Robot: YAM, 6 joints.
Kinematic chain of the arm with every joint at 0, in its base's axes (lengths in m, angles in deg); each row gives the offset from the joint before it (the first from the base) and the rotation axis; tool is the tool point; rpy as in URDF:
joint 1: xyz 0 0 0.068 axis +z
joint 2: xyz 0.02 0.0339 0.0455 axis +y
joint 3: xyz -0.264 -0.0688 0 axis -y
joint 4: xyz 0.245 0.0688 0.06 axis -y
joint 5: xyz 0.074 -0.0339 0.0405 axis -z
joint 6: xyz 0.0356 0 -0.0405 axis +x
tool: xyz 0 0 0 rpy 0 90 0
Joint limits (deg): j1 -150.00..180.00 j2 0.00..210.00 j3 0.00..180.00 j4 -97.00..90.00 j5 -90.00..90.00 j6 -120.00..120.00
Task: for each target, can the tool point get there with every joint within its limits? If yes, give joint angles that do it. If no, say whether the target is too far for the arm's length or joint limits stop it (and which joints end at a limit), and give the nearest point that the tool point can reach.
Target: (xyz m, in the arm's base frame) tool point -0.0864 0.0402 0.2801
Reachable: yes | joints 133.97 36.01 41.33 -63.51 -74.26 -81.91
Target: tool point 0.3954 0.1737 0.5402
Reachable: yes | joints 21.10 117.19 144.34 -12.21 -33.56 -86.17
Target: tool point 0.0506 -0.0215 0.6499
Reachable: yes | joints -21.81 58.01 110.45 -4.23 1.87 -4.21
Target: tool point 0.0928 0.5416 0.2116
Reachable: yes | joints 82.91 146.20 107.54 74.07 45.20 -93.19
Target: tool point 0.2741 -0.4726 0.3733
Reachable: yes | joints -61.22 139.68 128.25 58.65 -20.95 32.68
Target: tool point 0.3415 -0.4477 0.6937
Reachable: no: too far | nearest point 0.2715 -0.3559 0.5704 | short by 0.169 m
